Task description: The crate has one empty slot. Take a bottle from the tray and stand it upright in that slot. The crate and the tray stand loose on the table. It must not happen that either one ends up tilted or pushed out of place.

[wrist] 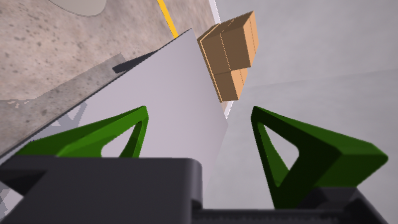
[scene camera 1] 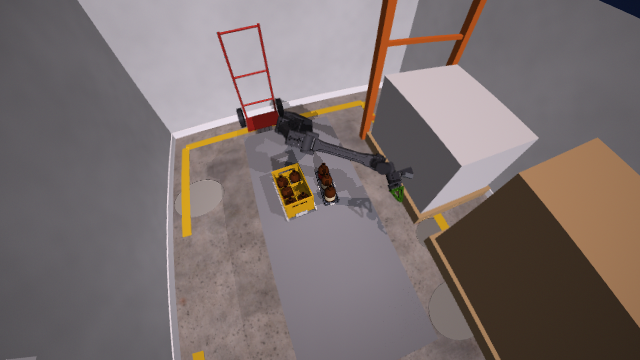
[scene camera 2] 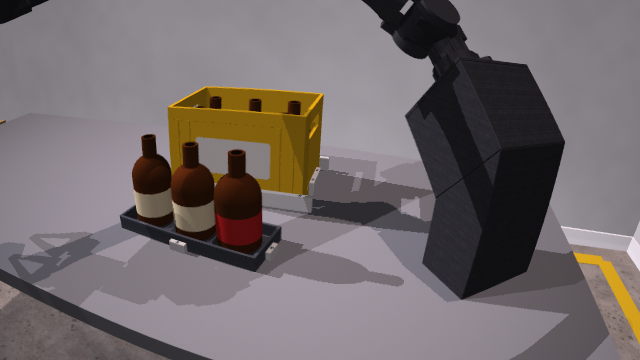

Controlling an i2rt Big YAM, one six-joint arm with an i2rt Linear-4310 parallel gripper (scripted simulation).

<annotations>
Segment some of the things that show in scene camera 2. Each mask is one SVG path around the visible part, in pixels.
A yellow crate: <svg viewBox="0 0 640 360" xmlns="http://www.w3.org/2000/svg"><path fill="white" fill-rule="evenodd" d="M168 107L172 175L179 166L183 165L182 144L195 141L199 146L199 163L211 171L214 183L217 183L222 176L228 173L228 152L240 149L246 152L246 173L257 180L262 190L308 196L309 182L316 167L319 167L322 122L315 106L305 92L206 86ZM279 113L288 112L288 101L301 102L300 115ZM249 100L254 98L261 99L262 112L249 111ZM210 97L222 97L221 109L209 109Z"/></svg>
A dark tray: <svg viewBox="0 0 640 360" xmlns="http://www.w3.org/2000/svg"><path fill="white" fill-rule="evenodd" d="M120 215L121 226L124 229L169 244L170 239L175 239L186 243L187 251L254 272L265 261L265 252L272 243L278 244L278 226L262 222L263 245L248 255L218 246L216 233L203 241L176 233L174 218L170 223L160 227L139 221L136 204Z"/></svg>
</annotations>
